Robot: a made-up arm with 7 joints. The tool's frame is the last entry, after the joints.
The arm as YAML. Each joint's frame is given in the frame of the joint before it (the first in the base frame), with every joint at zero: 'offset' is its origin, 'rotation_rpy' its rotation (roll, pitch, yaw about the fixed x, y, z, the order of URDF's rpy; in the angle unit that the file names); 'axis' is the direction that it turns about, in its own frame. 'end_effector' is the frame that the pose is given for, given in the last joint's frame.
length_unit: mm
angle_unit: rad
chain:
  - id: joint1
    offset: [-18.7, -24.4, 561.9]
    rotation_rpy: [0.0, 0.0, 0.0]
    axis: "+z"
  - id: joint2
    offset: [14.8, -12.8, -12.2]
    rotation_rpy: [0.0, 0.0, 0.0]
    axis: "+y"
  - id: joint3
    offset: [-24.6, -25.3, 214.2]
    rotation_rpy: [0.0, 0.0, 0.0]
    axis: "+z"
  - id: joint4
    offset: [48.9, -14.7, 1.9]
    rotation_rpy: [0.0, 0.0, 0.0]
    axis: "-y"
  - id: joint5
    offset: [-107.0, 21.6, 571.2]
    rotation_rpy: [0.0, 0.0, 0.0]
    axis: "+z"
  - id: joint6
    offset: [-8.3, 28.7, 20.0]
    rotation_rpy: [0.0, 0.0, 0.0]
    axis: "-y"
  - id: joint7
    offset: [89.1, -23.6, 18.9]
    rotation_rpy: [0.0, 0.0, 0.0]
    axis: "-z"
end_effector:
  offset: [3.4, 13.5, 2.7]
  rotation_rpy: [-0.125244, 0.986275, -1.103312]
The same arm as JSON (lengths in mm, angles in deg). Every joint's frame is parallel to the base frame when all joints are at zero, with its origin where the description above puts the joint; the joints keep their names.
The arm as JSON. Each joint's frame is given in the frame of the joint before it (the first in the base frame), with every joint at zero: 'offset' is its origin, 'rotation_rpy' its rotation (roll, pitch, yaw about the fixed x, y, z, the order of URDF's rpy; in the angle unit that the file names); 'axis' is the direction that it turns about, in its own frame. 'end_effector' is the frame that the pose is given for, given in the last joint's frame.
{"length_unit": "mm", "angle_unit": "deg", "chain": [{"id": "joint1", "offset": [-18.7, -24.4, 561.9], "rotation_rpy": [0.0, 0.0, 0.0], "axis": "+z"}, {"id": "joint2", "offset": [14.8, -12.8, -12.2], "rotation_rpy": [0.0, 0.0, 0.0], "axis": "+y"}, {"id": "joint3", "offset": [-24.6, -25.3, 214.2], "rotation_rpy": [0.0, 0.0, 0.0], "axis": "+z"}, {"id": "joint4", "offset": [48.9, -14.7, 1.9], "rotation_rpy": [0.0, 0.0, 0.0], "axis": "-y"}, {"id": "joint5", "offset": [-107.0, 21.6, 571.2], "rotation_rpy": [0.0, 0.0, 0.0], "axis": "+z"}, {"id": "joint6", "offset": [-8.3, 28.7, 20.0], "rotation_rpy": [0.0, 0.0, 0.0], "axis": "-y"}, {"id": "joint7", "offset": [89.1, -23.6, 18.9], "rotation_rpy": [0.0, 0.0, 0.0], "axis": "-z"}], "end_effector": {"offset": [3.4, 13.5, 2.7], "rotation_rpy": [-7.18, 56.51, -63.22]}}
